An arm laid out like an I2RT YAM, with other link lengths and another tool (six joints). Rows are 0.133 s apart.
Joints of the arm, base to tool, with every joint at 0 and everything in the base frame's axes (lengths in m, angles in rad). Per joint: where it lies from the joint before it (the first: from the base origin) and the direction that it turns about. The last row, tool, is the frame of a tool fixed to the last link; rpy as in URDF.
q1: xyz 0 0 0.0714 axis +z
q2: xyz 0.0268 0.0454 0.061 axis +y
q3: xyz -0.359 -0.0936 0 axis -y
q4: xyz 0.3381 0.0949 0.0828 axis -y
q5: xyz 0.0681 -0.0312 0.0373 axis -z
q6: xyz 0.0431 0 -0.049 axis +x
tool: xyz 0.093 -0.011 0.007 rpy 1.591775 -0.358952 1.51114
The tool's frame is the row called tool.
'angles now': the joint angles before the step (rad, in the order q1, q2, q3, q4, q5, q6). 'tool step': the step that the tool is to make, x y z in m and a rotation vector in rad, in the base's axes. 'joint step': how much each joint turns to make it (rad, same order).
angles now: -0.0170, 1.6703, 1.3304, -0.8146, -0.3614, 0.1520
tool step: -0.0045, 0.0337, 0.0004, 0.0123, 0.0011, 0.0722
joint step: 0.0661, -0.0001, 0.0000, -0.0011, -0.0137, -0.0006
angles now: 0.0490, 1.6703, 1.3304, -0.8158, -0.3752, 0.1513
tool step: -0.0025, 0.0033, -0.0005, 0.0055, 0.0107, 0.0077
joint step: 0.0053, -0.0001, 0.0000, -0.0104, -0.0065, 0.0003
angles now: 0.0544, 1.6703, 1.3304, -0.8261, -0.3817, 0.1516
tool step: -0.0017, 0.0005, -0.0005, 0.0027, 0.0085, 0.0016
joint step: 0.0003, -0.0001, -0.0002, -0.0082, -0.0034, 0.0000
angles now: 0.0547, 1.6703, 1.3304, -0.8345, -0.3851, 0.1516
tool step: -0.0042, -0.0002, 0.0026, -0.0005, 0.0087, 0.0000
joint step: 0.0001, -0.0080, 0.0005, -0.0172, 0.0001, 0.0001
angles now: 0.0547, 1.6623, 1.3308, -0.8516, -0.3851, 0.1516
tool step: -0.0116, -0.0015, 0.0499, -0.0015, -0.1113, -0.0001
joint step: 0.0001, -0.0926, 0.0222, -0.0050, 0.0069, -0.0034
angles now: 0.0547, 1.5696, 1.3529, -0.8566, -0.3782, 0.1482
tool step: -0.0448, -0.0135, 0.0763, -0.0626, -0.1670, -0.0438
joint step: 0.0002, -0.1863, 0.0108, -0.0345, 0.0839, -0.0025
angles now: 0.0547, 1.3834, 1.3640, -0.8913, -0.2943, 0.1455
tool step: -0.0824, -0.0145, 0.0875, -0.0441, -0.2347, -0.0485
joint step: 0.0001, -0.2563, 0.0062, -0.0318, 0.0744, -0.0053
